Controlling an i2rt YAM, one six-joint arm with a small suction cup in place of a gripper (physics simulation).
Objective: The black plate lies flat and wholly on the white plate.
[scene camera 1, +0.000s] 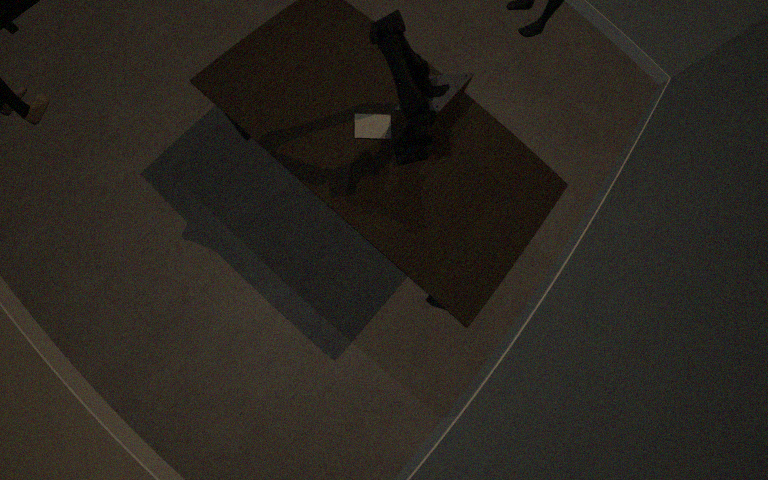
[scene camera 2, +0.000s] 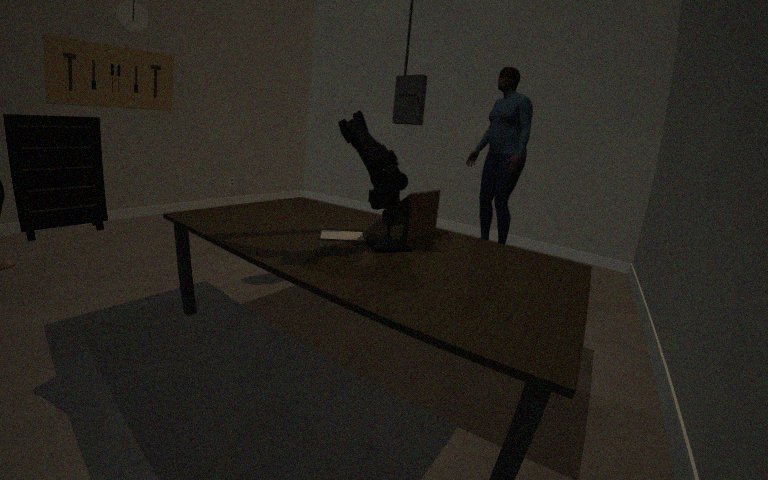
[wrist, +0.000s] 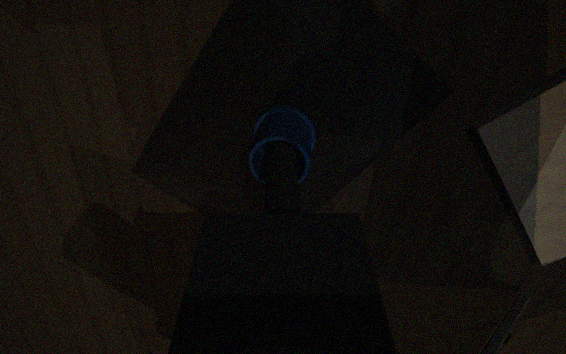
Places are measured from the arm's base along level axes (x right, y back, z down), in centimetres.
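Pixels of known places: hand at its tool point: [scene camera 1: 409, 151] [scene camera 2: 387, 246] [wrist: 281, 124]; arm's base at its link origin: [scene camera 1: 427, 93].
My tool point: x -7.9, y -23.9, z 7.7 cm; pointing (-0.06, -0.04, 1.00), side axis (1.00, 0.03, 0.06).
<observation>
Ahead of a thing's pixels: the offset from my tool point to its middle. Level surfaces: height alone.
The scene is very dark. The white plate {dx +19.5, dy +0.5, dz +0.2 cm} [scene camera 1: 373, 126] [scene camera 2: 341, 234] lies flat on the brown table {dz +0.6 cm} [scene camera 1: 477, 214] [scene camera 2: 477, 295], just left of the arm. The black plate {dx -0.4, dy +0.2, dz -0.4 cm} [wrist: 352, 105] shows in the wrist view as a large dark square that fills most of the picture. My suction cup [wrist: 280, 158], with a blue rim, sits over the middle of the black plate and seems to rest on it. In the scene views the arm [scene camera 1: 411, 86] [scene camera 2: 379, 167] bends down to the table top right of the white plate and hides the cup and the black plate.
A brown upright box [scene camera 1: 451, 88] [scene camera 2: 422, 214] stands right behind the arm. A person [scene camera 2: 503, 152] stands beyond the table's far side. A sign [scene camera 2: 410, 99] hangs from the ceiling above the arm. A dark rug [scene camera 1: 263, 229] lies beside the table.
</observation>
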